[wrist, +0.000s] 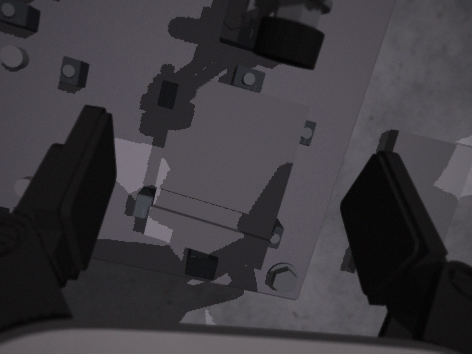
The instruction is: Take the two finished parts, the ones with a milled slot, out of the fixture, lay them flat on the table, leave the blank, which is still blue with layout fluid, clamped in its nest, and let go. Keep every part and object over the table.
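Places are measured from the arm's base along level axes (x right, y ahead, z up), in millimetres.
Where they show: gripper, fingertip midpoint: (241, 161).
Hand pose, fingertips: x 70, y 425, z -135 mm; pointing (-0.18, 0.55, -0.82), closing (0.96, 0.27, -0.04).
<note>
Each offset is from my fingertips to the top centre of the thing. "spot": to the spot under its first point. Level surfaces: height alone.
A flat grey finished part {dx +2, dy -13, dz -35 mm} (230, 145) with a milled slot across its lower end lies in a nest of the fixture plate {spot: dx +44, dy +53, dz -67 mm} (345, 85), among small locating blocks. A second flat grey part {dx +120, dy +7, dz -72 mm} (425, 165) lies on the table right of the plate, partly hidden behind the right finger; no slot shows on its visible portion. My gripper (241, 161) is open and empty. Its fingers stand wide to the left and right of the slotted part in this view, above the plate and table. No blue blank shows in this view.
A dark clamp with a black round end {spot: dx -7, dy +33, dz +35 mm} (290, 42) stands at the nest's upper edge. A hex bolt {dx +61, dy -59, dz -60 mm} (281, 278) sits at the plate's near right corner. Small blocks {dx -82, dy +0, dz -53 mm} (72, 72) and a round button {dx -111, dy -5, dz -61 mm} (14, 57) stand at the upper left. Grey table {dz -82 mm} (425, 75) lies beyond the plate's right edge.
</note>
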